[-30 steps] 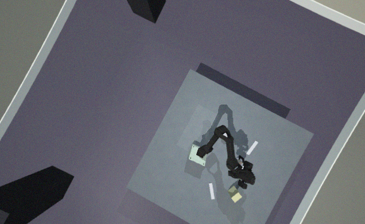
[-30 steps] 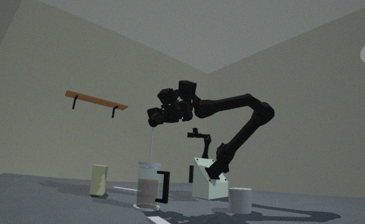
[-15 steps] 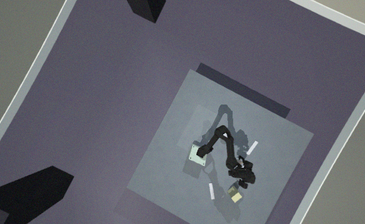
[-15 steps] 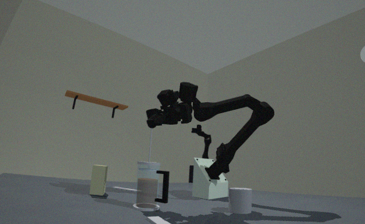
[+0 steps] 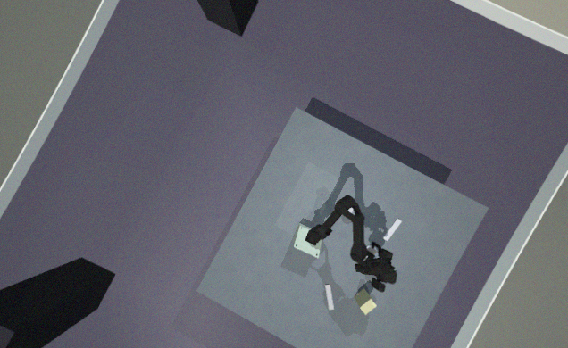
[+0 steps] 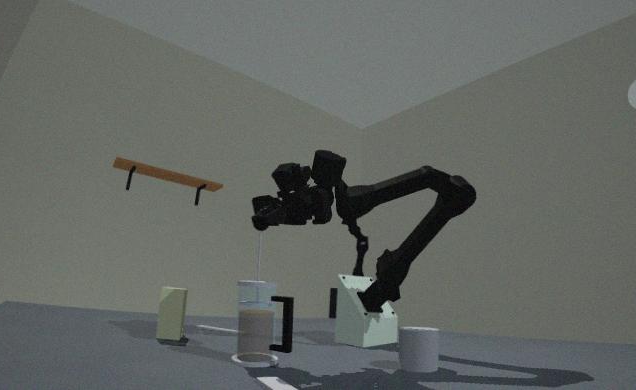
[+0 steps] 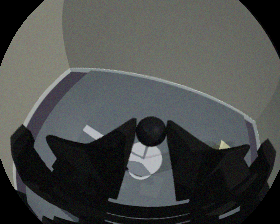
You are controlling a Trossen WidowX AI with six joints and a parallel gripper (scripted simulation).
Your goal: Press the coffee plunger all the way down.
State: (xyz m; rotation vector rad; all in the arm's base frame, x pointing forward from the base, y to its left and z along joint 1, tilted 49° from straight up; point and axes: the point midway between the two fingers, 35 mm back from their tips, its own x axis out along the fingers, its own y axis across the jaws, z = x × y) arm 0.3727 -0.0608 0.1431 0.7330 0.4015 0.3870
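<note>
The coffee press lies 20 mm behind my gripper tip, 10 mm to the left of it and 130 mm below it.
</note>
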